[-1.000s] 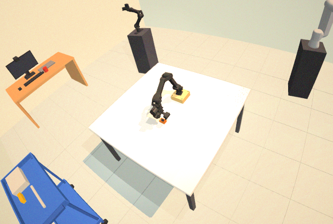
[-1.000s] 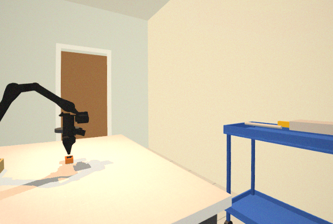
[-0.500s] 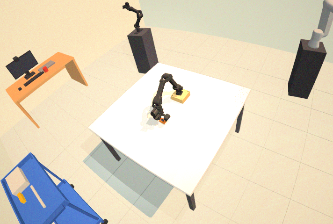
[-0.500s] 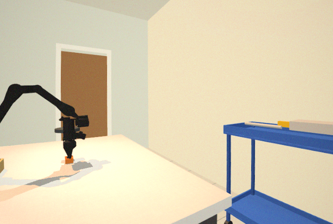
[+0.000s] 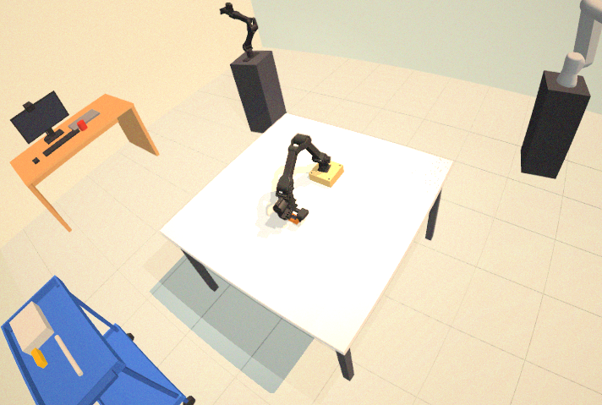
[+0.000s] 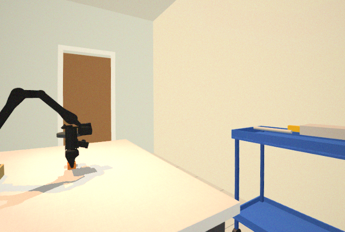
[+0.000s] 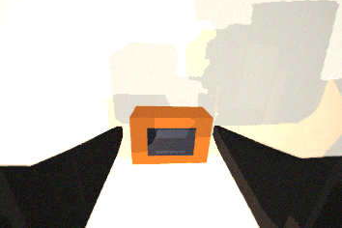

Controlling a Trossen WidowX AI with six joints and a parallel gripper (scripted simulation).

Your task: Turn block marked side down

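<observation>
The orange block is 10 mm above my gripper tip.
</observation>
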